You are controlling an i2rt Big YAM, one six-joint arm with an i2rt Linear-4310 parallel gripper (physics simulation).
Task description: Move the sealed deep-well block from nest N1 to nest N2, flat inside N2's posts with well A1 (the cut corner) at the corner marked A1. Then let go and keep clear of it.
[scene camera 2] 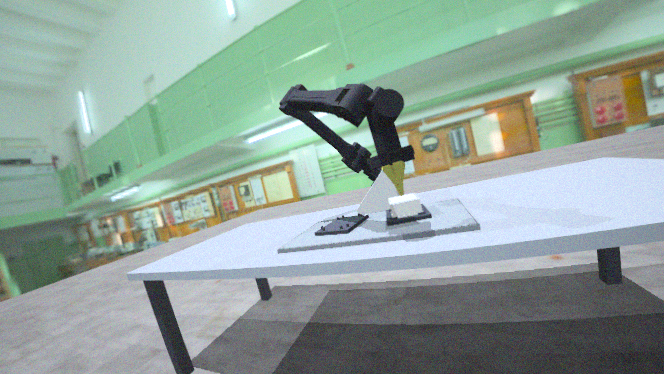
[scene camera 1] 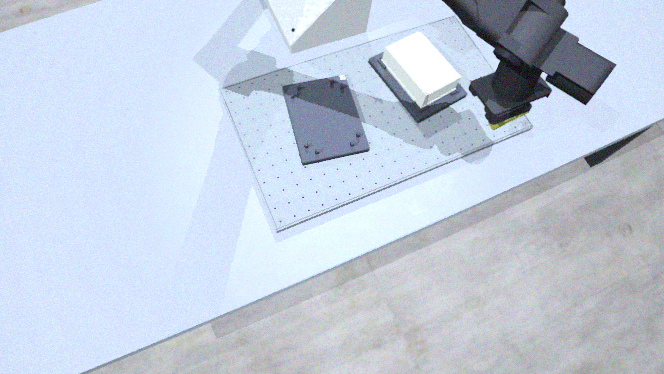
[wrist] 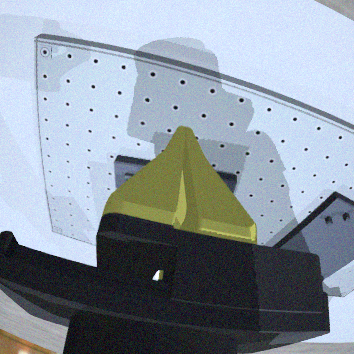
Observation:
The gripper [scene camera 1: 491, 126] is shut, with nothing in its grasp. Also in view: a white block [scene camera 1: 426, 76]. Further things: a dark nest plate [scene camera 1: 444, 102] and a dark nest plate [wrist: 312, 235].
The gripper is seen too in scene camera 2 [scene camera 2: 402, 195] and in the wrist view [wrist: 181, 134].

